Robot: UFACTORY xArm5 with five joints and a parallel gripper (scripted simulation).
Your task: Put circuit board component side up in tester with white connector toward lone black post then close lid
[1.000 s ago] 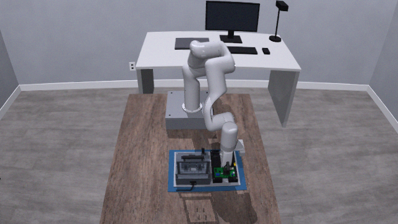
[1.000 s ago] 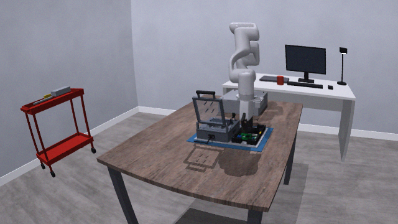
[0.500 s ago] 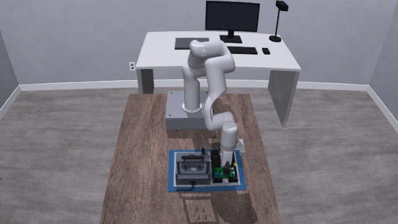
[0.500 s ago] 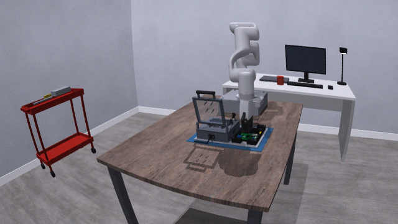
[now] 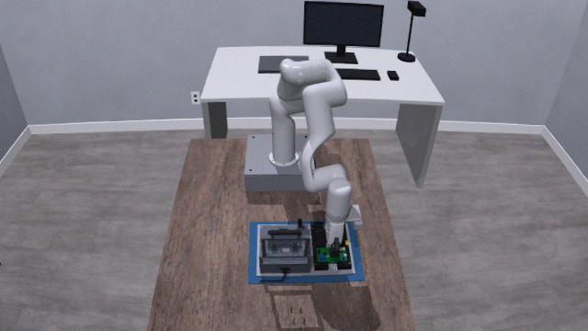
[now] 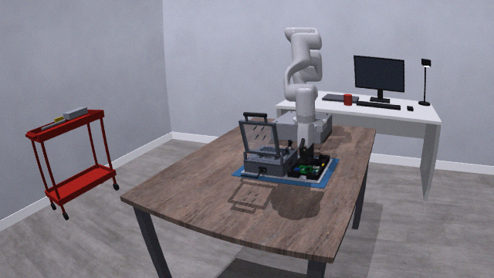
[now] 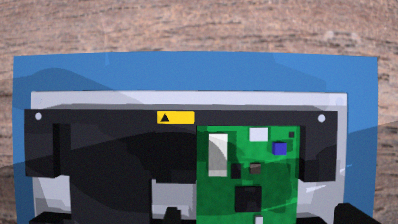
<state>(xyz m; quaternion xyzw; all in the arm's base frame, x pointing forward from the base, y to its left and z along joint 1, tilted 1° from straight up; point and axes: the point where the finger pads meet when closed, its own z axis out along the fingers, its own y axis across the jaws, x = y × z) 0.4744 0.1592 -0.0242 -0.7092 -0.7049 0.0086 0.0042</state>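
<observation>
Now: hand 5 cm above the green circuit board. The rest, counted from my hand: clear lid: 8 cm ahead, 17 cm to the right, 11 cm above; grey tester: 1 cm behind, 13 cm to the right, 4 cm above.
</observation>
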